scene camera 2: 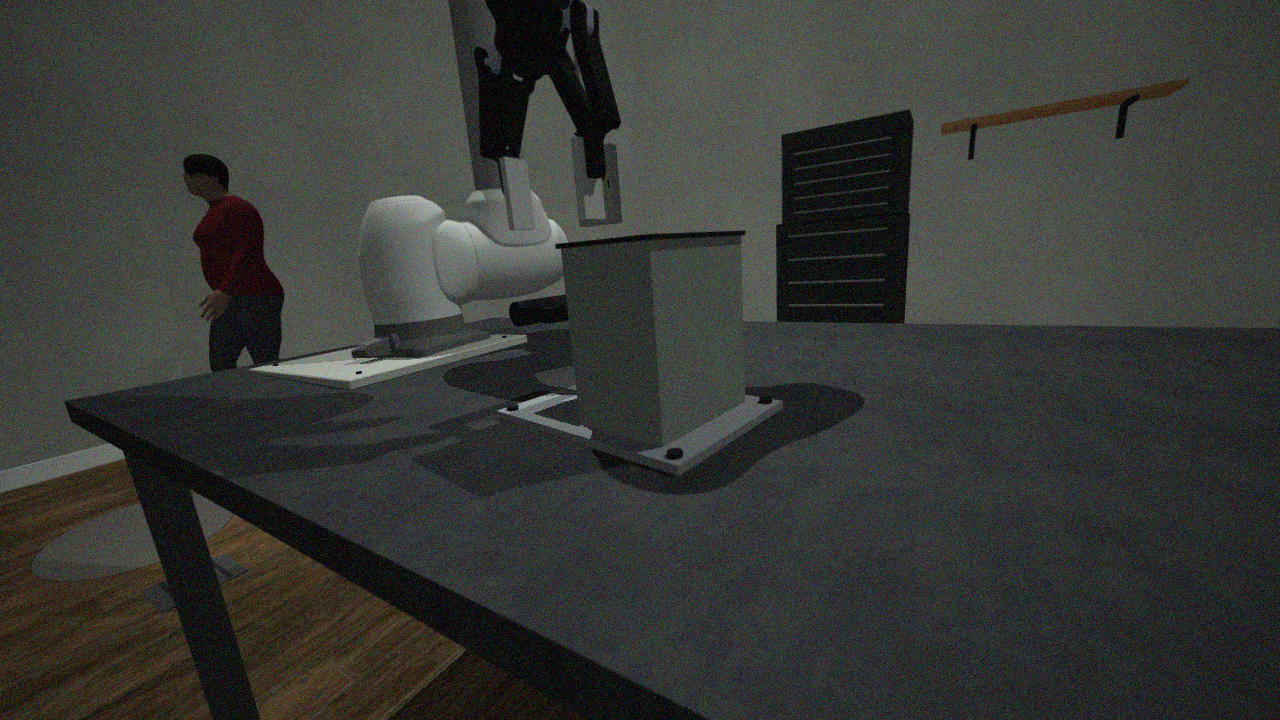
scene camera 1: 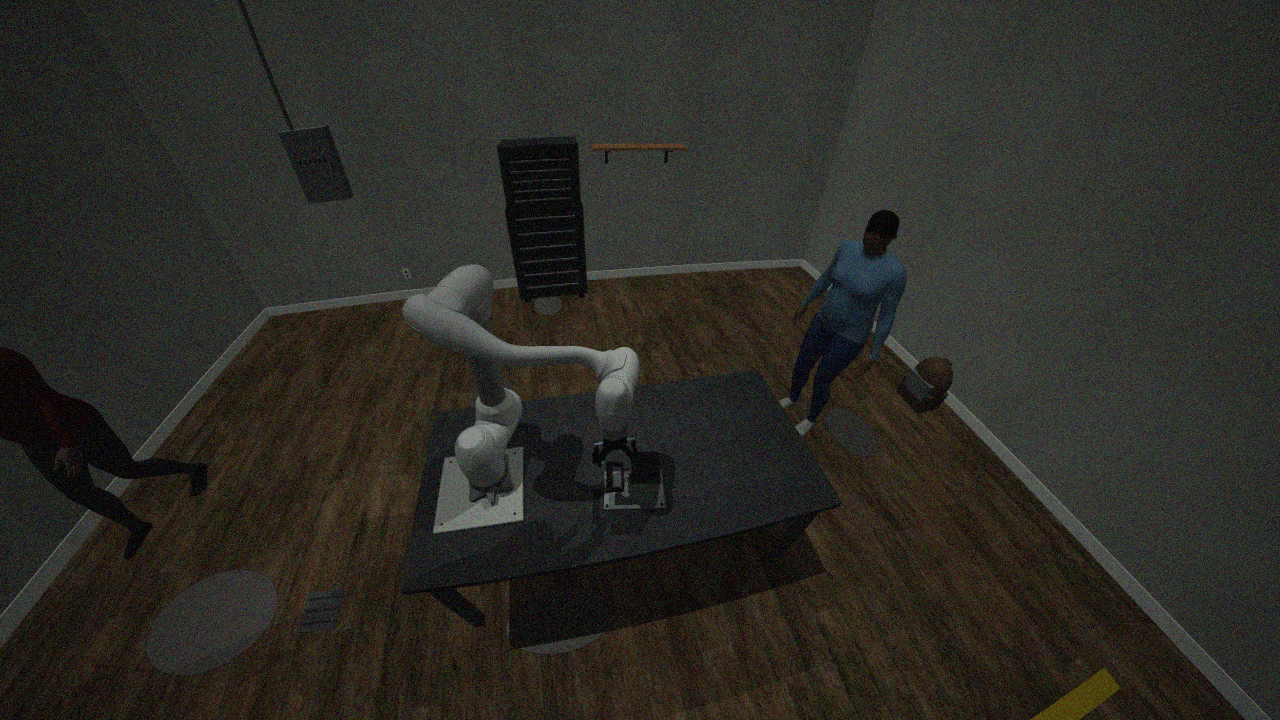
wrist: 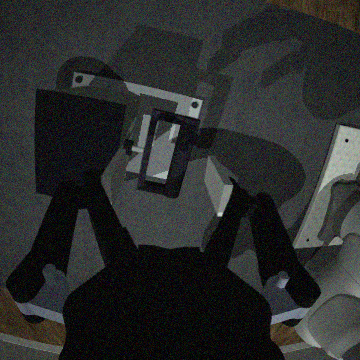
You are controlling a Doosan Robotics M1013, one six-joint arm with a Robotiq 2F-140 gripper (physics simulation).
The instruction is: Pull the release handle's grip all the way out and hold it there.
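The release handle's grip, a black rectangular frame [wrist: 182,162] [scene camera 1: 614,464], shows beside a grey box with a black top [wrist: 80,142] [scene camera 2: 657,335] [scene camera 1: 646,467]. A light base plate [wrist: 165,94] [scene camera 2: 725,436] [scene camera 1: 635,506] lies under them. In the scene camera 2 view the box hides most of the handle. My gripper [wrist: 165,164] [scene camera 2: 556,219] [scene camera 1: 615,456] is open and empty, pointing down. Its fingertips are above the height of the box top, on the box's arm-base side. In the wrist view they appear to either side of the frame's near end, apart from it.
The white arm base stands on a pale mounting plate [scene camera 1: 452,505] [scene camera 2: 313,368] [wrist: 325,185] on the dark table [scene camera 1: 716,447] [scene camera 2: 984,537]. A black rounded bar [scene camera 2: 537,310] shows behind the box. A person in blue [scene camera 1: 859,286] and one in red [scene camera 1: 44,411] [scene camera 2: 234,237] stand off the table.
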